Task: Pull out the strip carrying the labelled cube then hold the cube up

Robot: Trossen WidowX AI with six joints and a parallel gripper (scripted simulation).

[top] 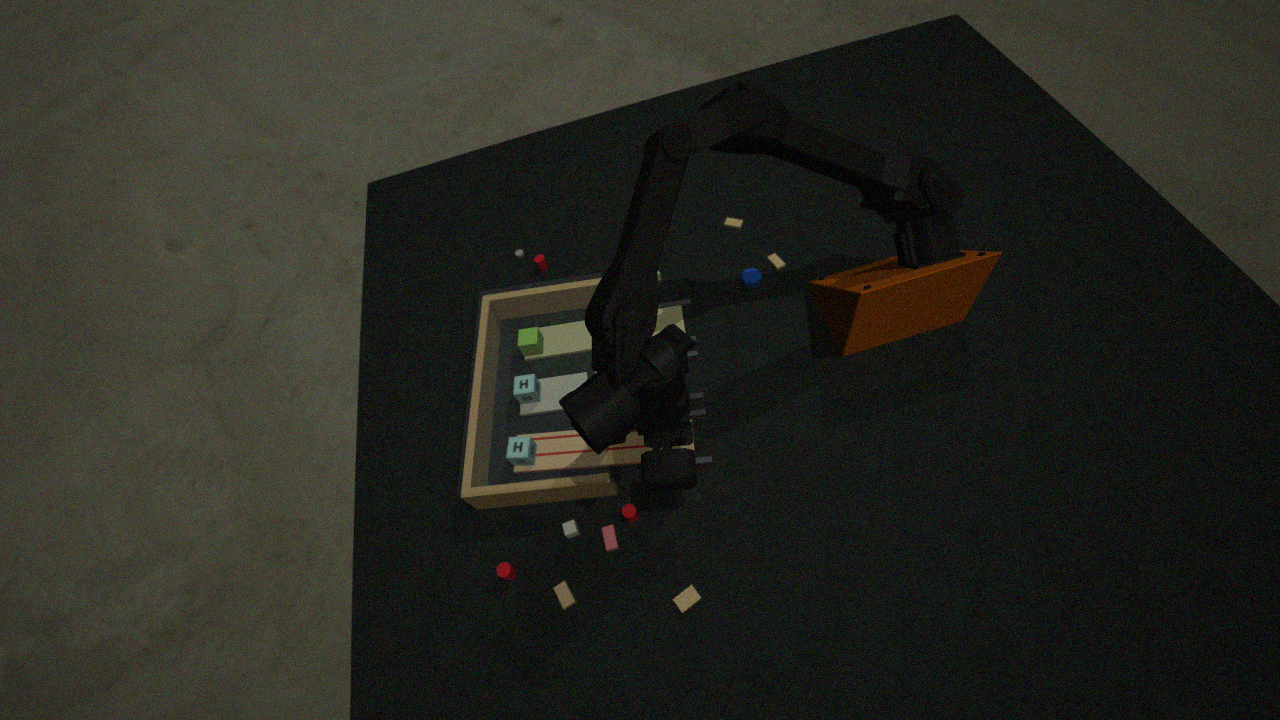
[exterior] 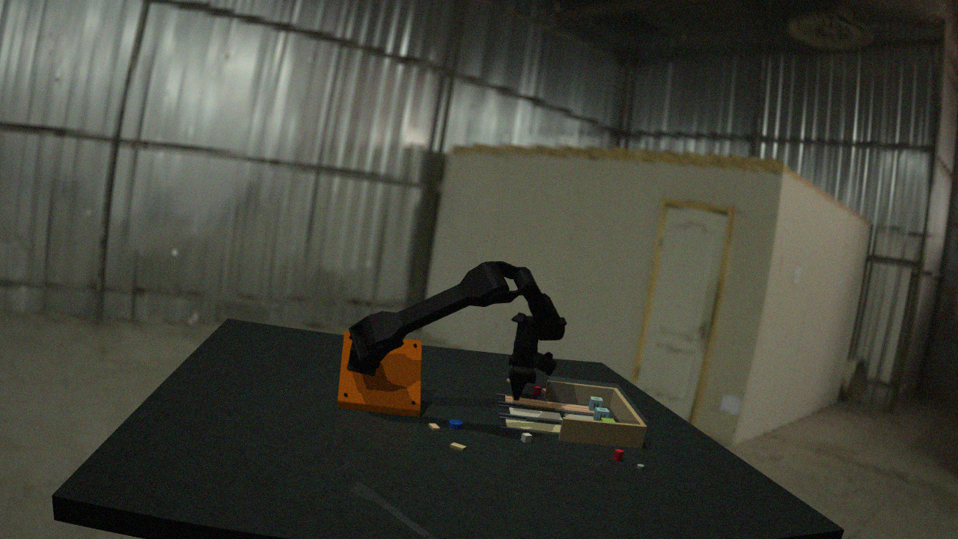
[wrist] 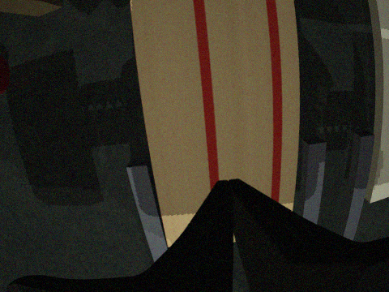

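Now: the red-lined strip 100 mm ahead of my gripper tip and 10 mm to the right of it.
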